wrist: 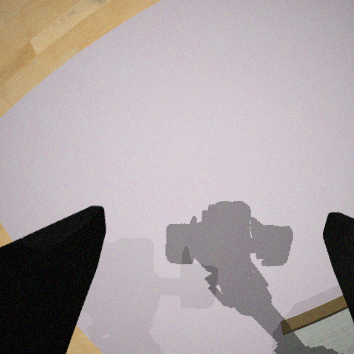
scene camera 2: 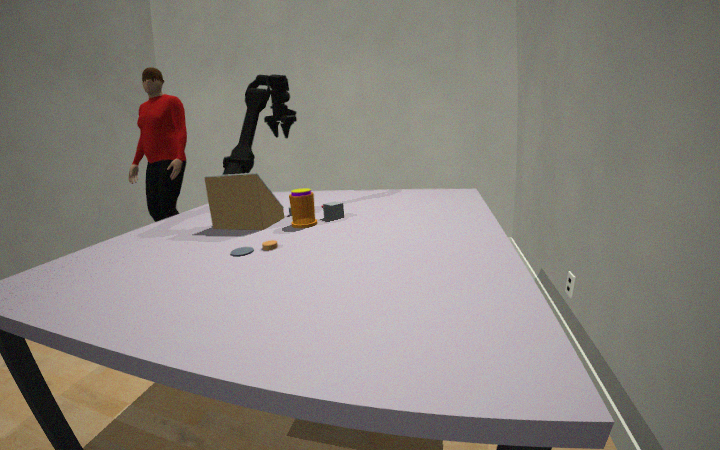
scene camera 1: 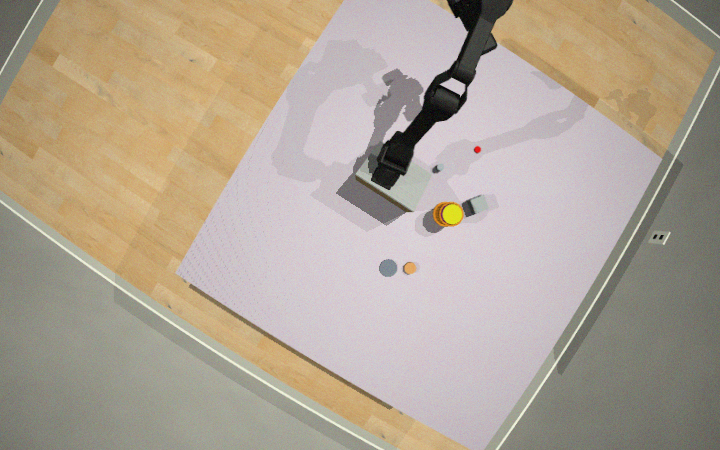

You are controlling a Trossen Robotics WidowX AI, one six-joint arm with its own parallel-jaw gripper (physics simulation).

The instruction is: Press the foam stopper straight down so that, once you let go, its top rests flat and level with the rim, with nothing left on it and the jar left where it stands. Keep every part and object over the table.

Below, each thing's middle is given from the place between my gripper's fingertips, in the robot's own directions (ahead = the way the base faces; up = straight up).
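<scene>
My gripper is far to the left of the orange jar (scene camera 2: 302,207), a good way short of it, and some way above it.
</scene>
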